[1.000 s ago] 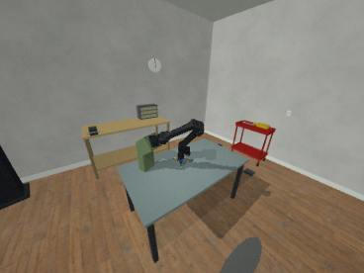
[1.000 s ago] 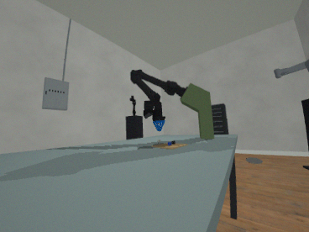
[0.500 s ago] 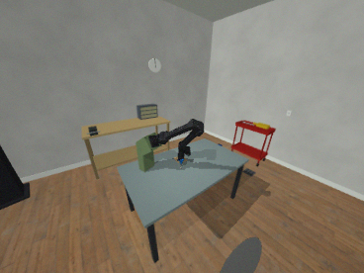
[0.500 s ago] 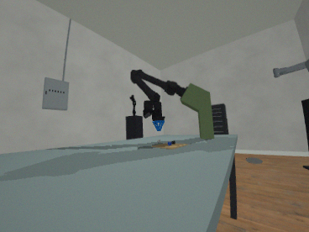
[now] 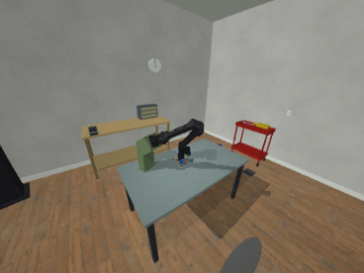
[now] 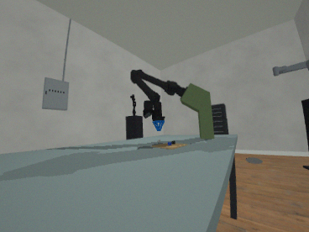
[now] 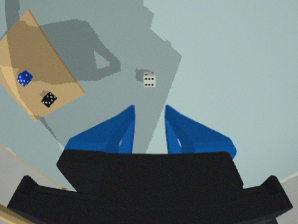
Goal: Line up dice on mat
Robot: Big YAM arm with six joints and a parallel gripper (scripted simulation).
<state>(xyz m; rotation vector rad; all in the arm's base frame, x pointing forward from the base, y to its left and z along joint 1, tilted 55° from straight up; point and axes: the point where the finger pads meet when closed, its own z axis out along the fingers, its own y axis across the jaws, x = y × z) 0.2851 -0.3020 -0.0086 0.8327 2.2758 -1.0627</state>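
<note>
The white die lies 8 cm below my hand. Also, from my hand: blue die 15 cm ahead, 12 cm to the left, 7 cm below; then black die 10 cm ahead, 13 cm to the left, 7 cm below; then tan mat 15 cm ahead, 12 cm to the left, 8 cm below.
</note>
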